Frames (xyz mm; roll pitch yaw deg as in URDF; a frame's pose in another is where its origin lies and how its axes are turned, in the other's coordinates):
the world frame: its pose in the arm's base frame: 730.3 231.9 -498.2 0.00 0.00 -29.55
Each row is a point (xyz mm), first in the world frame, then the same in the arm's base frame.
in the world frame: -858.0 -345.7 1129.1
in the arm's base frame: -186.6 354.3 630.9
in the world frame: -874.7 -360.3 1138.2
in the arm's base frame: -208.3 349.9 640.0
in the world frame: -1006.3 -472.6 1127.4
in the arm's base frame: -378.2 317.1 629.2
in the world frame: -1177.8 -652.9 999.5
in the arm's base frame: -616.3 244.8 501.3
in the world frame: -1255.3 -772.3 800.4
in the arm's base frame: -742.6 179.1 302.2
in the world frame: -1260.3 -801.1 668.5
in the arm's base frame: -761.2 156.6 170.3
